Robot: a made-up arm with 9 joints. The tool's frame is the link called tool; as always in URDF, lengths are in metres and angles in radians. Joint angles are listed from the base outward.
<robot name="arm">
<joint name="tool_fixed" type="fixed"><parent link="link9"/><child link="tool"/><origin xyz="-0.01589 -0.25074 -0.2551" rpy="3.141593 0 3.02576"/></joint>
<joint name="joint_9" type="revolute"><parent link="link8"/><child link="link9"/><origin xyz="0.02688 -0.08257 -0.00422" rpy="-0.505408 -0.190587 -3.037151"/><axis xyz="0 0 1"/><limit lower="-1.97" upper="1.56"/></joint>
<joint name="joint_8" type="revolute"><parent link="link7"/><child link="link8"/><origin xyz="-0.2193 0.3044 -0.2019" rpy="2.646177 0.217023 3.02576"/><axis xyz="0 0 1"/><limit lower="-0.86" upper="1.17"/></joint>
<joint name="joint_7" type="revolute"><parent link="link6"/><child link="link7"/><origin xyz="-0.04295 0.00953 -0.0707" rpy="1.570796 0 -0.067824"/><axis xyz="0 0 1"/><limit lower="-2.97" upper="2.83"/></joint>
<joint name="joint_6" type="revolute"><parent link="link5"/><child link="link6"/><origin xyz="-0.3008 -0.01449 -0.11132" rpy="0.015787 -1.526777 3.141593"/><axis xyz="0 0 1"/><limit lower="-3.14" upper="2.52"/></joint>
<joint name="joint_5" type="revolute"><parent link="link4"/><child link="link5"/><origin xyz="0.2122 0.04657 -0.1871" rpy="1.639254 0.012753 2.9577"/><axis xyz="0 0 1"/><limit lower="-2.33" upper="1.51"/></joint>
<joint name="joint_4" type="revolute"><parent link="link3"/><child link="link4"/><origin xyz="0.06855 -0.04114 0.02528" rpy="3.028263 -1.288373 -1.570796"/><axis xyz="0 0 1"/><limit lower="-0.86" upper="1.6"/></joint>
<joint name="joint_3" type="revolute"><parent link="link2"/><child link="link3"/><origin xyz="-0.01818 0.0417 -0.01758" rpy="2.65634 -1.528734 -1.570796"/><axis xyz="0 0 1"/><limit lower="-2.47" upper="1.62"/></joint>
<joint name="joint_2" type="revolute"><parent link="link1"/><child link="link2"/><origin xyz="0.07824 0.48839 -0.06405" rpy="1.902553 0.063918 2.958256"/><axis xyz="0 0 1"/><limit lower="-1.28" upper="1.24"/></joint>
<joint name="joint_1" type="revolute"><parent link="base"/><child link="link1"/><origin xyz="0.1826 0.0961 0.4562" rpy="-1.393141 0.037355 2.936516"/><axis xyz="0 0 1"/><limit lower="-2.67" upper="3.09"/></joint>
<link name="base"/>
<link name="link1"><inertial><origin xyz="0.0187 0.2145 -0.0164"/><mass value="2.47"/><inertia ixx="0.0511" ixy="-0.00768" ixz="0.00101" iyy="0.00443" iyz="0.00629" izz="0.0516"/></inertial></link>
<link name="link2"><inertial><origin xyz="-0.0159 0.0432 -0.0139"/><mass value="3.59"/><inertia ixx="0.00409" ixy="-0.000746" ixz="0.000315" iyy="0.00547" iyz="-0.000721" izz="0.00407"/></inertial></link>
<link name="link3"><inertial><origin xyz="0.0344 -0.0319 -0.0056"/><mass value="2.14"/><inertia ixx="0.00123" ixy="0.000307" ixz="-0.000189" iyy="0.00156" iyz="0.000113" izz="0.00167"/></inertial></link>
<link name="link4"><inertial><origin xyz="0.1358 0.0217 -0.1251"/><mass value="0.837"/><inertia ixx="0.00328" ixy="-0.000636" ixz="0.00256" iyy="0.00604" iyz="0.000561" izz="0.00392"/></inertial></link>
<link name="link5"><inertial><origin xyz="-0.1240 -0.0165 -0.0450"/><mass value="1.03"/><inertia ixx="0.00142" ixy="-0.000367" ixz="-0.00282" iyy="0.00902" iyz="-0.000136" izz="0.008"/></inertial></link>
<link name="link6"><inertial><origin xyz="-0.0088 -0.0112 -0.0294"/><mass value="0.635"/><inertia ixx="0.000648" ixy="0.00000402" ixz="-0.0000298" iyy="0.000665" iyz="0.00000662" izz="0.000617"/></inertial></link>
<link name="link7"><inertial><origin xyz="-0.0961 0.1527 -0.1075"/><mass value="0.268"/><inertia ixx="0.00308" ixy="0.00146" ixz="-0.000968" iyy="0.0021" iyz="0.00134" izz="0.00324"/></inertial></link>
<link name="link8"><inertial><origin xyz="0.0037 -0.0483 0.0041"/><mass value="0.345"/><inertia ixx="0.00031" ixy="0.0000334" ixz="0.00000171" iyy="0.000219" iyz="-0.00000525" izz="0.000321"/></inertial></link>
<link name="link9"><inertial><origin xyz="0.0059 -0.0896 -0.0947"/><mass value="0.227"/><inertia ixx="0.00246" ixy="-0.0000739" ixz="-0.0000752" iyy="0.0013" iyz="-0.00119" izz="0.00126"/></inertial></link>
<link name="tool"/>
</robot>
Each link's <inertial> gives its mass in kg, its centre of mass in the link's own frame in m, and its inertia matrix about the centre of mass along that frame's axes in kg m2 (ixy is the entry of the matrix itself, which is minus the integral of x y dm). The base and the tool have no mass. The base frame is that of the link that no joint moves.
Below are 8 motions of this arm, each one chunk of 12 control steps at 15 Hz.
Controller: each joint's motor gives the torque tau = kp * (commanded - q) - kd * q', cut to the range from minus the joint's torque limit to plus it. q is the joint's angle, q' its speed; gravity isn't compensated. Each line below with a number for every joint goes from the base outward.
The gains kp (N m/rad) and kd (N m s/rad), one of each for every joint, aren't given. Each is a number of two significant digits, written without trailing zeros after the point. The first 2 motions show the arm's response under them.
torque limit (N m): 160 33 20 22 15 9.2 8.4 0.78 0.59
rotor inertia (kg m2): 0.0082 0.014 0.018 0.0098 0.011 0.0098 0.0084 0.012 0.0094
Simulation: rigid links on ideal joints. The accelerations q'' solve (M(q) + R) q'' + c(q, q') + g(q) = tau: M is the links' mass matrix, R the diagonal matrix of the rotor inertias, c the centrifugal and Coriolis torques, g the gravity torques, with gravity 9.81 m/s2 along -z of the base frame. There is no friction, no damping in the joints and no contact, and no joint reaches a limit. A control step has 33 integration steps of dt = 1/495 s. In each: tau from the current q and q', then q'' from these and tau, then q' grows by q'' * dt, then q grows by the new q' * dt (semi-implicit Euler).
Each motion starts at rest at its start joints. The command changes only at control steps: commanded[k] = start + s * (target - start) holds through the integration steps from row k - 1 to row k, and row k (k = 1, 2, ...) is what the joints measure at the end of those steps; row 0 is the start. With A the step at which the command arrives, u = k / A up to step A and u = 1 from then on. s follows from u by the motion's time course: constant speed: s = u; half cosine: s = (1 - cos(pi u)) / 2; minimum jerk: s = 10 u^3 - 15 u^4 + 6 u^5; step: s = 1 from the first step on.
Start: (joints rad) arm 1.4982 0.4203 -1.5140 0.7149 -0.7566 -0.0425 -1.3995 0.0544 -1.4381
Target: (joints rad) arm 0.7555 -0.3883 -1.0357 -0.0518 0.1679 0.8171 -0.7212 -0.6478 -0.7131
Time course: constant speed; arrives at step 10
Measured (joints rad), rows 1 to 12:
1: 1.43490 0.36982 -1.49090 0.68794 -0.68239 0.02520 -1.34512 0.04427 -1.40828
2: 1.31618 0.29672 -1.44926 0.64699 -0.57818 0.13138 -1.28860 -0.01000 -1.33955
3: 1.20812 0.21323 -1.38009 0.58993 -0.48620 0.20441 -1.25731 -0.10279 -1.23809
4: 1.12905 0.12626 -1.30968 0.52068 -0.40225 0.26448 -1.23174 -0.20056 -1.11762
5: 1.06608 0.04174 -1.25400 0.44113 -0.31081 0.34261 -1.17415 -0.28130 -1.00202
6: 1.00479 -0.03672 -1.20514 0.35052 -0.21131 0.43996 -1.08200 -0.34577 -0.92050
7: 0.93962 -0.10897 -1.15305 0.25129 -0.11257 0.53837 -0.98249 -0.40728 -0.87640
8: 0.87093 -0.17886 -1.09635 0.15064 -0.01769 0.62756 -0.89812 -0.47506 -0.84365
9: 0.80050 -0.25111 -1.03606 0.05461 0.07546 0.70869 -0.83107 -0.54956 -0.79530
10: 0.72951 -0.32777 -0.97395 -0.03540 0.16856 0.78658 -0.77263 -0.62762 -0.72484
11: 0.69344 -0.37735 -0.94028 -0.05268 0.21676 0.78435 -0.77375 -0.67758 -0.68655
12: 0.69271 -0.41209 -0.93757 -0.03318 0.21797 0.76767 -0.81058 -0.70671 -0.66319
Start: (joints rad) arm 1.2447 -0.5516 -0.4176 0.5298 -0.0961 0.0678 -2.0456 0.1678 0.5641
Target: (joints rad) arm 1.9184 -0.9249 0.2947 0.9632 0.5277 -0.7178 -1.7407 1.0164 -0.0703
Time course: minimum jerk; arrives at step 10
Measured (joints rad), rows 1 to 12:
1: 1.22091 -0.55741 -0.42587 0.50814 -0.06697 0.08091 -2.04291 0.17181 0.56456
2: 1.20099 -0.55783 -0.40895 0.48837 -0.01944 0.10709 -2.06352 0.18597 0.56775
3: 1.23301 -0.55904 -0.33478 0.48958 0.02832 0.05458 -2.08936 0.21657 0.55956
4: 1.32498 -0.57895 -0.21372 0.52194 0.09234 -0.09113 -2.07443 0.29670 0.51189
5: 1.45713 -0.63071 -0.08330 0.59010 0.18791 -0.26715 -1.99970 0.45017 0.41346
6: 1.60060 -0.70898 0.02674 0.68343 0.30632 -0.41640 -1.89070 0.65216 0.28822
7: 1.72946 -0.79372 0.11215 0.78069 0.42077 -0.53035 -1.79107 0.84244 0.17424
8: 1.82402 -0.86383 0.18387 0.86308 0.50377 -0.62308 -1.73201 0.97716 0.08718
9: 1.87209 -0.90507 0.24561 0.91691 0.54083 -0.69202 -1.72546 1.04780 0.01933
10: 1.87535 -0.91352 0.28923 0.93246 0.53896 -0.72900 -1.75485 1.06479 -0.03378
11: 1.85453 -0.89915 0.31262 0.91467 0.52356 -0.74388 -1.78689 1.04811 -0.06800
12: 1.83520 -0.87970 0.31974 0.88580 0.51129 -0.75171 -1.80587 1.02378 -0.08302
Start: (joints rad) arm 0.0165 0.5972 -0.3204 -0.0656 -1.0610 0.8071 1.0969 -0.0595 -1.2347
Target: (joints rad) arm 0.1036 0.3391 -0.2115 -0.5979 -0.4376 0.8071 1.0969 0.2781 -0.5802
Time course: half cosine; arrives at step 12
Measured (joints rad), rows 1 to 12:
1: 0.02165 0.59640 -0.29764 -0.10065 -1.05006 0.79732 1.11024 -0.05040 -1.23161
2: 0.02896 0.59636 -0.25890 -0.15901 -1.01982 0.77755 1.10192 -0.02492 -1.21669
3: 0.03223 0.58748 -0.22772 -0.21813 -0.97400 0.76454 1.08175 0.00957 -1.16467
4: 0.03444 0.56780 -0.20834 -0.27607 -0.91335 0.76065 1.07086 0.04597 -1.08407
5: 0.04114 0.53987 -0.19757 -0.33557 -0.83929 0.75895 1.07423 0.08163 -0.99925
6: 0.05370 0.50698 -0.19161 -0.39719 -0.75574 0.75556 1.08917 0.11610 -0.92542
7: 0.06914 0.47209 -0.18734 -0.45902 -0.66944 0.75189 1.10944 0.14922 -0.86483
8: 0.08343 0.43798 -0.18185 -0.51872 -0.58782 0.75012 1.12713 0.18129 -0.81207
9: 0.09400 0.40716 -0.17304 -0.57446 -0.51664 0.74964 1.13665 0.21254 -0.76065
10: 0.10016 0.38161 -0.16066 -0.62393 -0.45954 0.74793 1.13727 0.24163 -0.70863
11: 0.10232 0.36267 -0.14648 -0.66343 -0.41896 0.74344 1.13177 0.26497 -0.66059
12: 0.10115 0.35114 -0.13364 -0.68823 -0.39694 0.73699 1.12370 0.27818 -0.62497

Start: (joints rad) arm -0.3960 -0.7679 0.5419 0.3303 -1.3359 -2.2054 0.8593 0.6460 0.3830
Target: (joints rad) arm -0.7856 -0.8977 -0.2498 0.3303 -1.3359 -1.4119 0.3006 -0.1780 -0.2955
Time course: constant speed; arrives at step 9
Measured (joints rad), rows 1 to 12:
1: -0.39594 -0.76669 0.50171 0.30853 -1.37623 -2.16623 0.84416 0.60067 0.39164
2: -0.40822 -0.76975 0.42904 0.29139 -1.41370 -2.07654 0.79852 0.50107 0.38842
3: -0.44554 -0.78030 0.33006 0.28383 -1.41897 -1.96443 0.72472 0.39055 0.33587
4: -0.49840 -0.79881 0.22528 0.28027 -1.39954 -1.85310 0.63243 0.29114 0.23465
5: -0.55108 -0.82153 0.12598 0.27898 -1.37535 -1.75115 0.54099 0.20075 0.11783
6: -0.59536 -0.84288 0.03330 0.28051 -1.36180 -1.66057 0.46071 0.11264 0.01690
7: -0.63283 -0.85992 -0.05538 0.28444 -1.36188 -1.57753 0.39017 0.02223 -0.05878
8: -0.66910 -0.87356 -0.14304 0.28912 -1.36868 -1.49473 0.32427 -0.07168 -0.11951
9: -0.70800 -0.88636 -0.23126 0.29295 -1.37401 -1.40756 0.25961 -0.16680 -0.18037
10: -0.73068 -0.89534 -0.24267 0.29652 -1.35927 -1.38942 0.24655 -0.21718 -0.22685
11: -0.73174 -0.89858 -0.23004 0.29894 -1.36102 -1.40438 0.25858 -0.21972 -0.25174
12: -0.72250 -0.89692 -0.22829 0.30054 -1.37427 -1.40957 0.26256 -0.20908 -0.25675

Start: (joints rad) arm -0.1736 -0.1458 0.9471 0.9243 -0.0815 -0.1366 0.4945 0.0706 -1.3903
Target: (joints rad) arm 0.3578 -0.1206 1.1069 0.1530 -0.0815 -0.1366 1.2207 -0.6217 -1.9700
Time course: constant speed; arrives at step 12
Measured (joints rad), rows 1 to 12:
1: -0.14095 -0.14034 0.96972 0.88623 -0.09165 -0.14737 0.53063 0.03555 -1.40195
2: -0.07939 -0.13366 0.99665 0.81041 -0.11348 -0.12906 0.59865 -0.03307 -1.43661
3: -0.02021 -0.12980 0.99579 0.72167 -0.13269 -0.07784 0.67548 -0.08446 -1.48860
4: 0.02752 -0.13024 0.98482 0.62947 -0.14368 -0.02765 0.74488 -0.10020 -1.54382
5: 0.06884 -0.13383 0.98348 0.54059 -0.14828 -0.00906 0.80255 -0.10731 -1.58711
6: 0.10894 -0.13979 0.99239 0.46183 -0.14582 -0.02093 0.85403 -0.13837 -1.61679
7: 0.14900 -0.14631 1.00612 0.39359 -0.13787 -0.04423 0.90632 -0.20258 -1.64483
8: 0.18882 -0.15080 1.01990 0.33141 -0.12948 -0.06361 0.96346 -0.28605 -1.68263
9: 0.22878 -0.15196 1.03078 0.27089 -0.12470 -0.07359 1.02597 -0.36817 -1.73230
10: 0.26959 -0.15022 1.03819 0.20962 -0.12460 -0.07557 1.09163 -0.43651 -1.78815
11: 0.31150 -0.14691 1.04326 0.14691 -0.12788 -0.07355 1.15743 -0.49113 -1.84271
12: 0.35411 -0.14341 1.04774 0.08305 -0.13229 -0.07111 1.22153 -0.53958 -1.89193

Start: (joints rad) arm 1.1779 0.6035 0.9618 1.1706 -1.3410 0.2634 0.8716 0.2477 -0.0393
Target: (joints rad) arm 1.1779 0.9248 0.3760 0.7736 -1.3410 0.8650 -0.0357 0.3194 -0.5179
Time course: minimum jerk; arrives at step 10
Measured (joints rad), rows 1 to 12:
1: 1.15010 0.60248 0.95626 1.15973 -1.34896 0.26555 0.86850 0.24441 -0.04758
2: 1.11097 0.60739 0.94959 1.12905 -1.37162 0.31606 0.82777 0.23924 -0.07678
3: 1.09268 0.62002 0.91788 1.06732 -1.39560 0.42640 0.73784 0.25138 -0.13488
4: 1.09195 0.64227 0.84540 0.98538 -1.40659 0.55924 0.59758 0.28906 -0.22562
5: 1.09618 0.68030 0.73671 0.90832 -1.40535 0.67730 0.43321 0.33764 -0.32552
6: 1.10047 0.73333 0.61172 0.84877 -1.39634 0.76393 0.27899 0.37179 -0.41047
7: 1.10557 0.79026 0.50089 0.80524 -1.38450 0.82295 0.14885 0.37441 -0.47578
8: 1.11050 0.83811 0.42902 0.77333 -1.37579 0.86566 0.05090 0.35464 -0.52411
9: 1.11247 0.86970 0.40121 0.75174 -1.37275 0.89109 -0.00310 0.33874 -0.55535
10: 1.11082 0.88563 0.40202 0.74010 -1.37400 0.89815 -0.01673 0.33919 -0.57074
11: 1.10762 0.89237 0.40702 0.73368 -1.37676 0.89991 -0.01632 0.34796 -0.57793
12: 1.10542 0.89488 0.40842 0.73069 -1.37856 0.90261 -0.01500 0.35589 -0.58121

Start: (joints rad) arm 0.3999 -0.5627 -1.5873 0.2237 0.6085 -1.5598 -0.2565 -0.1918 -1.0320
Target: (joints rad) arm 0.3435 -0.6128 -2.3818 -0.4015 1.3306 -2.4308 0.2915 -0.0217 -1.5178
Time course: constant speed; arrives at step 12
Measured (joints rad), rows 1 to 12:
1: 0.39111 -0.57422 -1.61143 0.21358 0.66816 -1.61739 -0.18463 -0.17461 -1.04931
2: 0.38154 -0.58827 -1.65508 0.18773 0.73243 -1.68841 -0.09903 -0.14945 -1.11444
3: 0.37557 -0.59673 -1.71847 0.14370 0.78974 -1.75994 -0.04348 -0.13243 -1.19530
4: 0.37162 -0.59761 -1.78825 0.08753 0.84793 -1.83122 -0.00369 -0.11982 -1.25346
5: 0.36805 -0.59520 -1.85662 0.02893 0.90785 -1.90229 0.03567 -0.10486 -1.28602
6: 0.36404 -0.59413 -1.92068 -0.02592 0.96837 -1.97318 0.07878 -0.08606 -1.30977
7: 0.35951 -0.59637 -1.98074 -0.07607 1.02903 -2.04437 0.12393 -0.06515 -1.33759
8: 0.35464 -0.60138 -2.03898 -0.12362 1.08984 -2.11595 0.16889 -0.04376 -1.37156
9: 0.34969 -0.60752 -2.09793 -0.17108 1.15084 -2.18720 0.21291 -0.02246 -1.40802
10: 0.34484 -0.61336 -2.15921 -0.21984 1.21199 -2.25725 0.25633 -0.00132 -1.44379
11: 0.34017 -0.61822 -2.22290 -0.27011 1.27330 -2.32584 0.29964 0.01946 -1.47835
12: 0.33566 -0.62219 -2.28800 -0.32137 1.33489 -2.39342 0.34291 0.03951 -1.51269

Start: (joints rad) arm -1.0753 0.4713 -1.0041 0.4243 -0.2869 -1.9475 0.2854 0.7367 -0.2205
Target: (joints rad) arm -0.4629 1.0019 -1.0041 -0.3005 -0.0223 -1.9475 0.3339 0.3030 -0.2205
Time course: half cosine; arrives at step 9
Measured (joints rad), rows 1 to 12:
1: -1.03766 0.47822 -0.99565 0.40330 -0.28043 -1.95995 0.28485 0.72794 -0.22126
2: -0.96462 0.50628 -0.99927 0.34283 -0.25827 -1.96672 0.26391 0.69753 -0.22072
3: -0.88009 0.55753 -1.00889 0.24717 -0.21243 -1.94152 0.25370 0.65792 -0.22209
4: -0.78688 0.62949 -1.00900 0.12215 -0.15358 -1.90008 0.28446 0.61532 -0.23409
5: -0.68584 0.71843 -0.99948 -0.02432 -0.09602 -1.86347 0.33744 0.55749 -0.25949
6: -0.58369 0.81835 -0.99301 -0.17830 -0.04941 -1.83473 0.38408 0.48077 -0.29029
7: -0.49273 0.91983 -1.00093 -0.31866 -0.02181 -1.81370 0.41923 0.40058 -0.31403
8: -0.42639 1.00990 -1.02533 -0.42213 -0.01787 -1.80748 0.44712 0.33405 -0.32457
9: -0.39438 1.07484 -1.05642 -0.47350 -0.03447 -1.82042 0.46486 0.28896 -0.32326
10: -0.39328 1.10712 -1.06999 -0.47741 -0.05374 -1.84636 0.46317 0.26550 -0.31392
11: -0.40696 1.10784 -1.04596 -0.45467 -0.05187 -1.87041 0.43870 0.26121 -0.30027
12: -0.42240 1.08461 -0.99777 -0.42347 -0.02503 -1.88009 0.40502 0.27479 -0.28650

